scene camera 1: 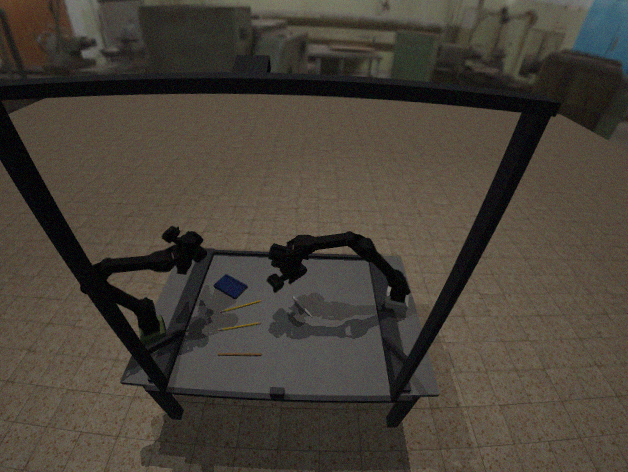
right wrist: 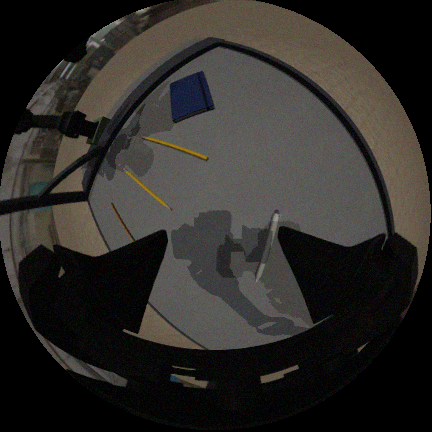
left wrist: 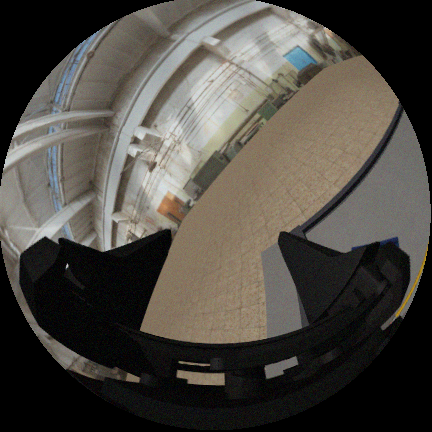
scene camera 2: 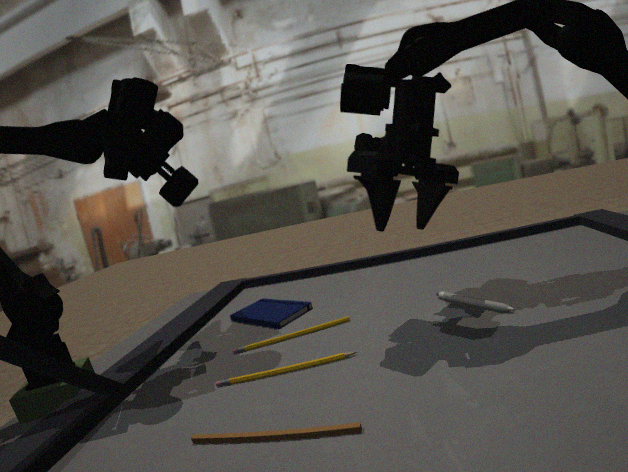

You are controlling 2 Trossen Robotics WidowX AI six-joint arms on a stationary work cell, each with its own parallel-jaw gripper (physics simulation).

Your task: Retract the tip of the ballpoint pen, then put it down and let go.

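Frame: origin at the left arm's base, x left, y back, z up, level; metres.
Where they show: left gripper, fingertip midpoint: (left wrist: 226,236) (scene camera 2: 163,167); right gripper, fingertip midpoint: (scene camera 1: 282,287) (right wrist: 223,234) (scene camera 2: 401,230); left arm's base, origin of the base link: (scene camera 1: 151,327) (right wrist: 92,129); right arm's base, origin of the base link: (scene camera 1: 397,296).
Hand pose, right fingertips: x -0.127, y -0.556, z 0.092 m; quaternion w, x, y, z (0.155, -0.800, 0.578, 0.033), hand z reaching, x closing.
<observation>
Each offset is from my right fingertips to the centre of the thing.
The white ballpoint pen @[dy -0.076, dx -0.044, dz -0.127 m] (scene camera 1: 302,306) (scene camera 2: 475,302) (right wrist: 268,246) lies on the grey table top, partly in the right arm's shadow. Whether its tip is out is too small to tell. My right gripper (scene camera 2: 401,229) (right wrist: 223,234) is open and empty, pointing down above the table. In the right wrist view the pen shows between its fingers, nearer the finger on the right of the picture, but well below them. My left gripper (left wrist: 226,236) is open and empty, high at the left side of the table; the pen does not show in the left wrist view.
A blue notebook @[dy +0.176, dx +0.224, dz -0.126 m] (scene camera 1: 230,286) (scene camera 2: 271,312) (right wrist: 191,96) lies toward the back left. Two yellow pencils @[dy +0.173, dx +0.087, dz -0.129 m] (scene camera 2: 294,334) @[dy +0.210, dx -0.013, dz -0.129 m] (scene camera 2: 289,368) and an orange-brown stick @[dy +0.261, dx -0.135, dz -0.129 m] (scene camera 1: 239,354) (scene camera 2: 276,434) lie left of the pen. Dark frame posts (scene camera 1: 472,243) rise at the table's sides.
</observation>
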